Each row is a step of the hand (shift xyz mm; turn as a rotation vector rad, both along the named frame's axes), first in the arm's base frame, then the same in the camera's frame.
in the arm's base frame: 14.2 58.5 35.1 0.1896 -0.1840 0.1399
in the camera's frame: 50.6 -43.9 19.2 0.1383 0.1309 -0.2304
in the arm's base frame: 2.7 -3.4 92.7 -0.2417 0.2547 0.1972
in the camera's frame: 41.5 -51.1 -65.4 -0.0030 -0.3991 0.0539
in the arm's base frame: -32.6 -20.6 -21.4 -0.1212 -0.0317 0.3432
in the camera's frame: -43.9 4.2 -0.6 0.0409 -0.2576 -0.2558
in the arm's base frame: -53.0 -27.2 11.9 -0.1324 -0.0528 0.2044
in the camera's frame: -48.3 -24.0 -28.0 -0.0376 -0.1711 -0.1772
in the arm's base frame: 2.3 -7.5 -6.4 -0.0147 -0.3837 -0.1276
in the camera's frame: -4.0 9.2 -1.2 -0.2242 0.2743 -0.1955
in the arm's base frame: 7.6 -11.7 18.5 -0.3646 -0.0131 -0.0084
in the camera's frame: 9.4 0.0 -21.2 -0.3009 -0.2065 -0.0033
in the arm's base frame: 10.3 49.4 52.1 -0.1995 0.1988 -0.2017
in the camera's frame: 51.3 -51.3 1.0 -0.1674 -0.1085 0.2832
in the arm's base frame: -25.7 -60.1 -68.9 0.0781 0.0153 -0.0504
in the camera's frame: -75.3 57.8 2.6 0.0466 0.0682 0.0453
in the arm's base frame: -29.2 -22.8 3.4 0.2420 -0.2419 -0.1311
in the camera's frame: -31.2 -7.1 -19.0 0.0375 0.3534 -0.0893
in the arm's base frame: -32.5 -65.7 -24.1 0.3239 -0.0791 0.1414
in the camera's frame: -63.4 30.3 -31.9 0.2892 0.1537 -0.1546
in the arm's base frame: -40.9 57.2 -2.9 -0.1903 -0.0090 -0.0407
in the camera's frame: -10.7 -53.8 44.1 -0.1739 -0.0852 0.0213
